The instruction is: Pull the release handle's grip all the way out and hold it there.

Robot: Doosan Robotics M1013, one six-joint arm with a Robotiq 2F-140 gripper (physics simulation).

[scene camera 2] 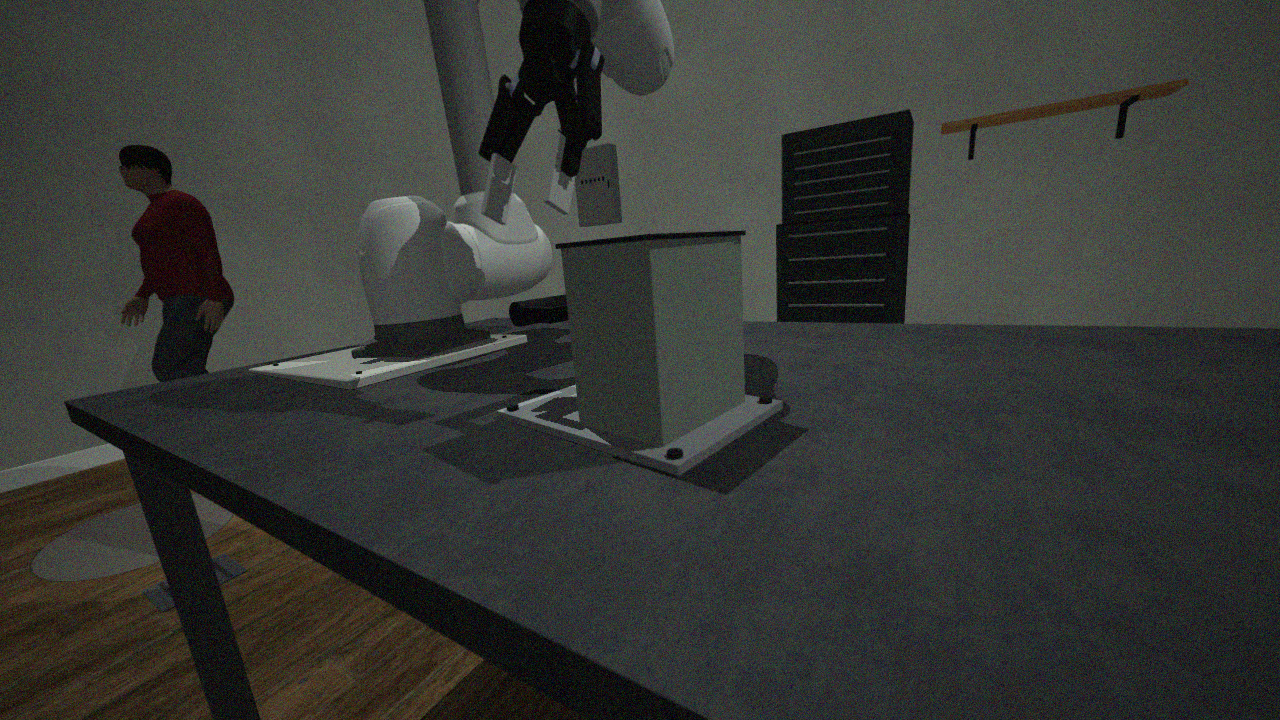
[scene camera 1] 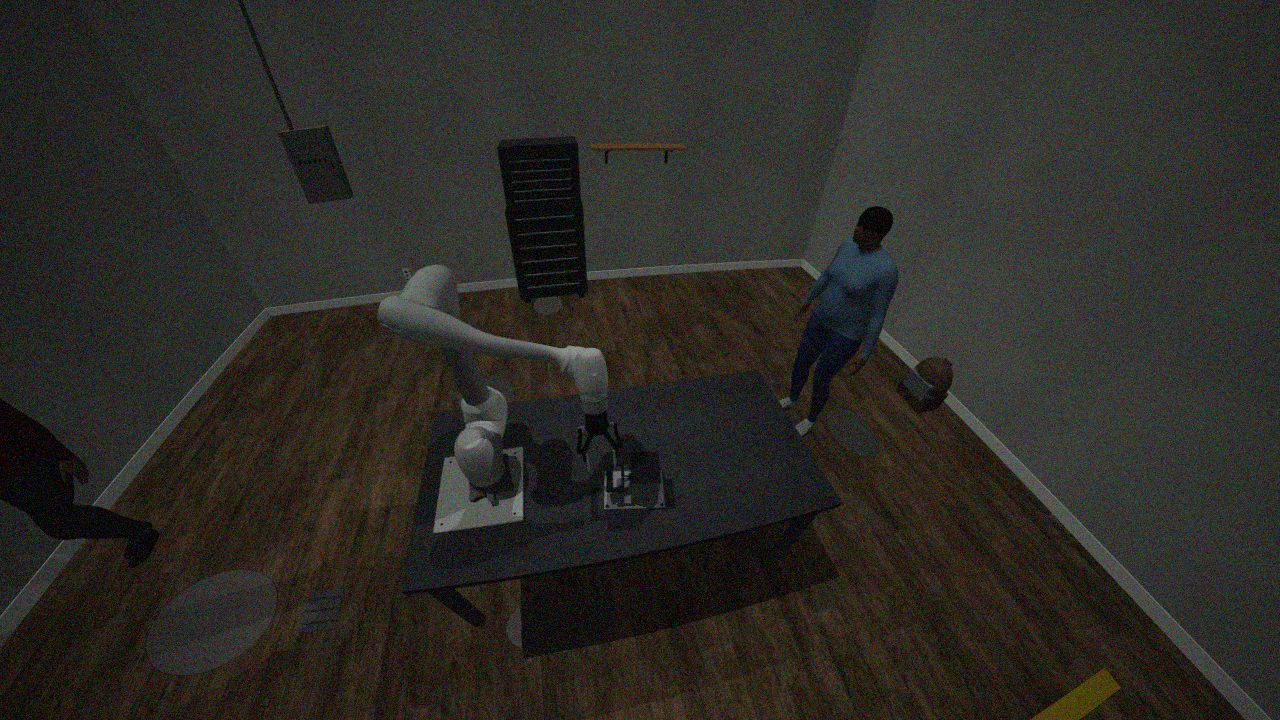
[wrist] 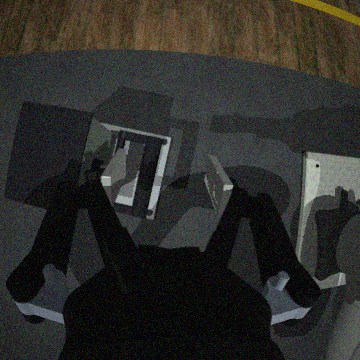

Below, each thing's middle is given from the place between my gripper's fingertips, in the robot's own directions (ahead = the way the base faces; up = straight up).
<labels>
The base plate (scene camera 2: 556, 413) lies 20 cm below my hand, 12 cm ahead of it and 2 cm to the right of it.
</labels>
